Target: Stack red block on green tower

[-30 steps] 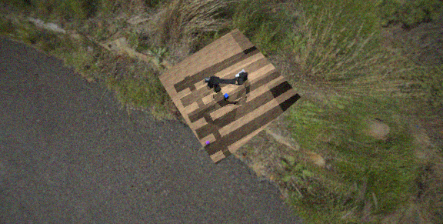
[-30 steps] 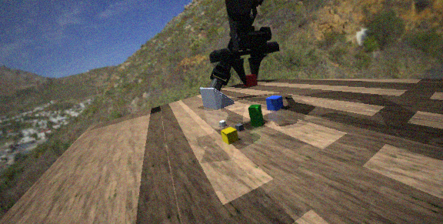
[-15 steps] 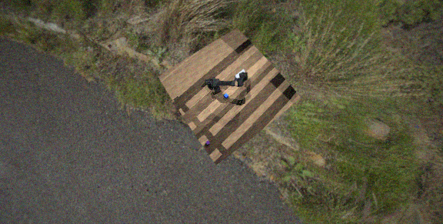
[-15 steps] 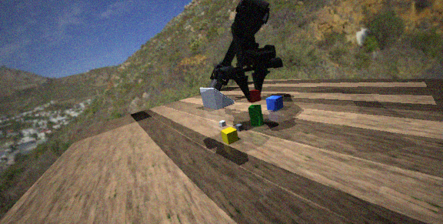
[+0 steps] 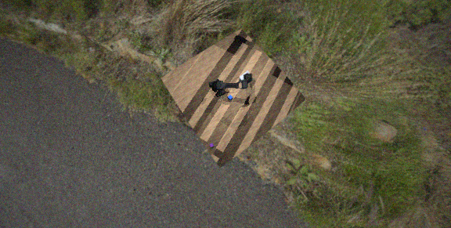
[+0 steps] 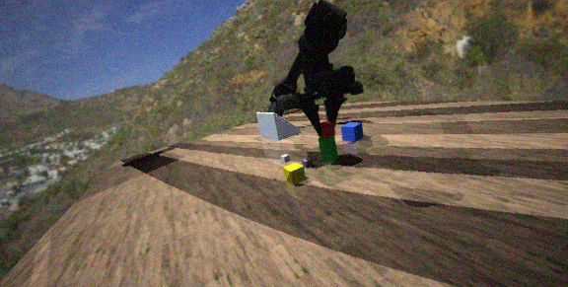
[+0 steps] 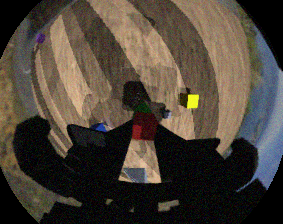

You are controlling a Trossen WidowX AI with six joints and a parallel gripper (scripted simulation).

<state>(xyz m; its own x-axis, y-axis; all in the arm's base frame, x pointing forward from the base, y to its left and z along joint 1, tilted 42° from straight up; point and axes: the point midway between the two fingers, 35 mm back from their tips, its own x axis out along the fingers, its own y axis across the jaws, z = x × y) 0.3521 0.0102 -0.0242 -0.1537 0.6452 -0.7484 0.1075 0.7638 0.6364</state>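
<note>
Right now the red block is 1 cm above my gripper tip. Also, from my gripper tip: purple block (49 cm to the left, 38 cm ahead, 5 cm below); yellow cube (11 cm to the right, 5 cm below, 3 cm ahead); blue cube (13 cm to the left, 6 cm behind, 4 cm below).
</note>
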